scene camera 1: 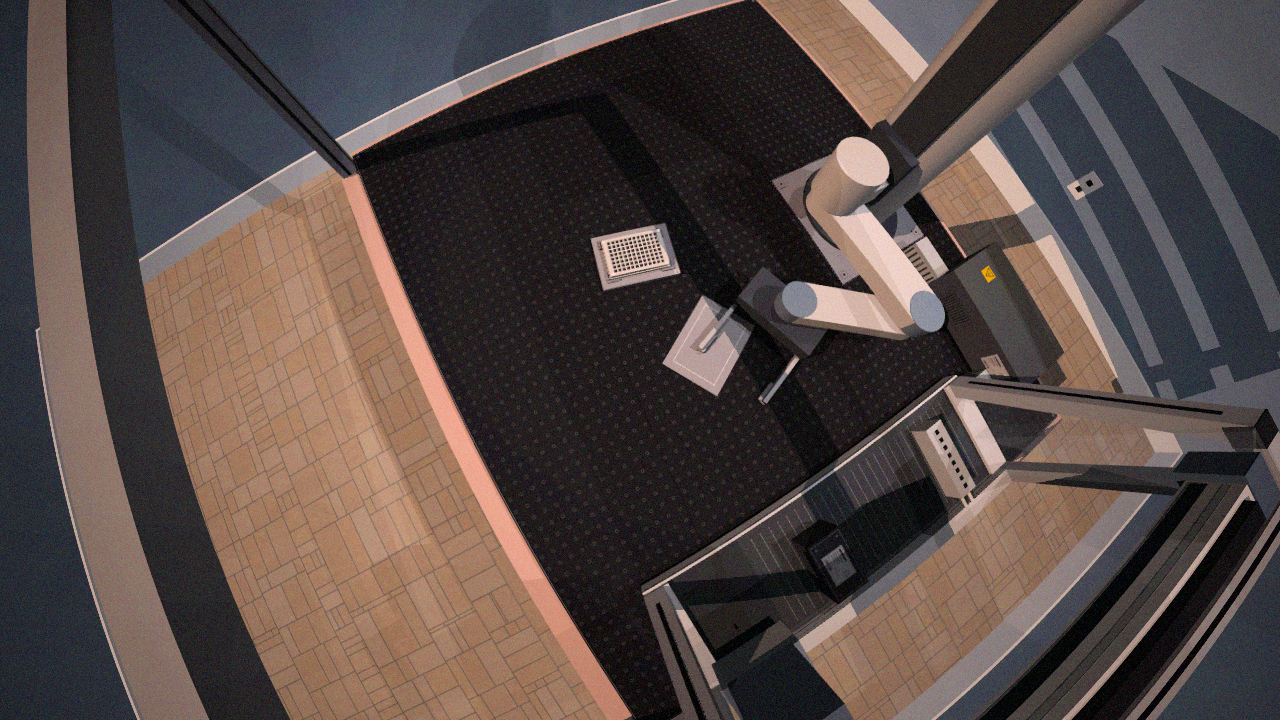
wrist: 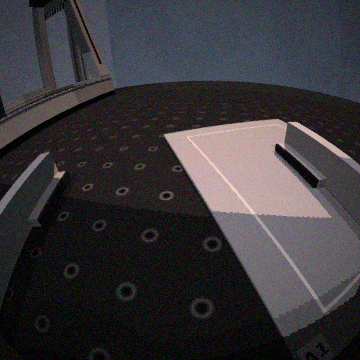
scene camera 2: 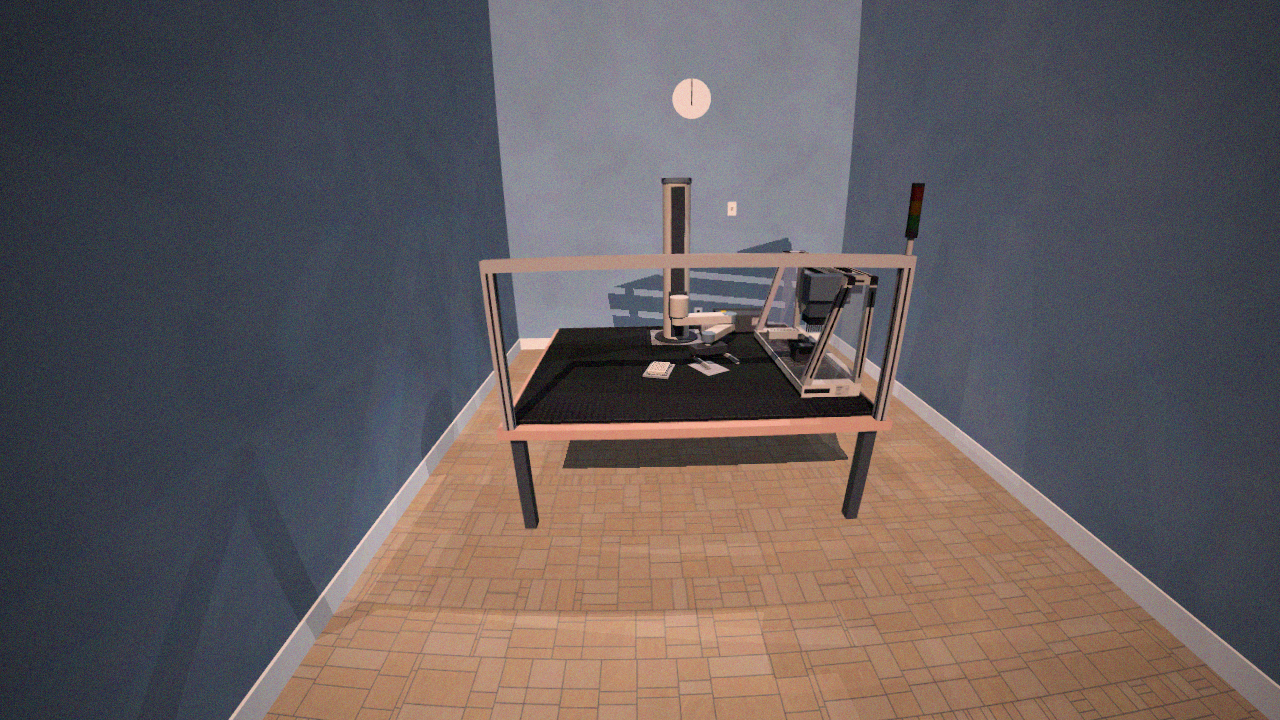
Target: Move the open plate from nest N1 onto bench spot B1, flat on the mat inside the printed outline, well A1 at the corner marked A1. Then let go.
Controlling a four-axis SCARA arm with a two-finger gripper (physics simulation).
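Pixels of known places: gripper, fingertip midpoint: (scene camera 1: 731, 375) (wrist: 172, 144) (scene camera 2: 723, 364); arm's base at its link origin: (scene camera 2: 676, 338).
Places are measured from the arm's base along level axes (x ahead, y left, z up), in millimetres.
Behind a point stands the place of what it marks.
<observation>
The open plate (scene camera 1: 634, 251) @[z 38, x 534, y -126 mm] (scene camera 2: 660, 367) @[z 38, x 543, y -118 mm], pale with a grid of wells, sits flat in nest N1 (scene camera 1: 617, 283) @[z 25, x 596, y -85 mm], a grey base on the dark bench. Bench spot B1 is a light grey mat (scene camera 1: 705, 368) @[z 15, x 528, y 152 mm] (wrist: 230, 170) @[z 15, x 486, y 156 mm] with a thin printed outline; the mark A1 (wrist: 317, 351) shows at its near corner in the wrist view. My gripper (scene camera 1: 733, 372) @[z 25, x 494, y 191 mm] (wrist: 172, 144) @[z 25, x 494, y 191 mm] is open and empty, its fingers wide apart. In scene camera 1 one finger overlaps the mat and the other is over the dark bench. The plate does not show in the wrist view.
A framed machine with clear panels (scene camera 1: 1087, 396) @[z 323, x 69, y 527 mm] (scene camera 2: 827, 389) @[z 47, x 850, y 560 mm] stands on the gripper's side of the bench, away from the nest. A dark box with a yellow label (scene camera 1: 1006, 308) @[z 128, x -112, y 385 mm] is beside the arm base. A rail on posts (scene camera 2: 581, 262) @[z 605, x 1044, y -391 mm] runs along the front edge.
</observation>
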